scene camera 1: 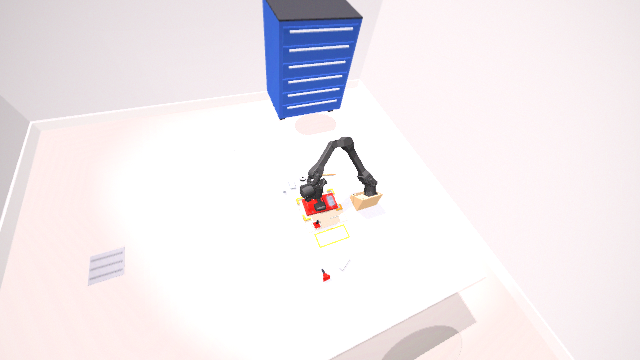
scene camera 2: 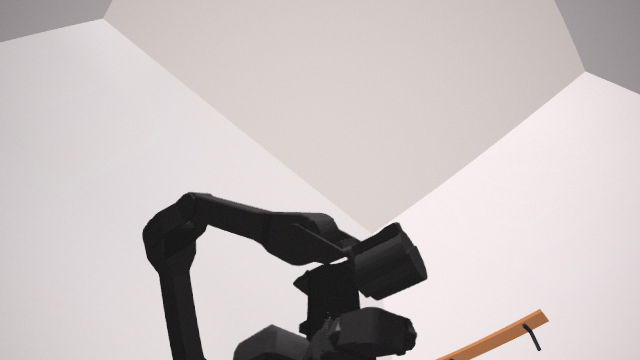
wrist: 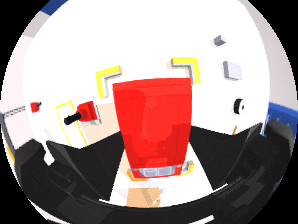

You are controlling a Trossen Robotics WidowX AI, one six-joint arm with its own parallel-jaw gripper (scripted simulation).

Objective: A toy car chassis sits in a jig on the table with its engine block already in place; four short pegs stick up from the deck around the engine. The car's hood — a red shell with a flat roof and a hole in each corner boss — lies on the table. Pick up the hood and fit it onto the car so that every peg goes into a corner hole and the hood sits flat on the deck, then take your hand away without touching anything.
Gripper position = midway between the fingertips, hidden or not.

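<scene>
The gripper (wrist: 156, 131) carrying a red hood (wrist: 155, 122). Also a car (wrist: 163, 81). Red hood out of frame in scene camera 2. Car out of frame in scene camera 2.
</scene>
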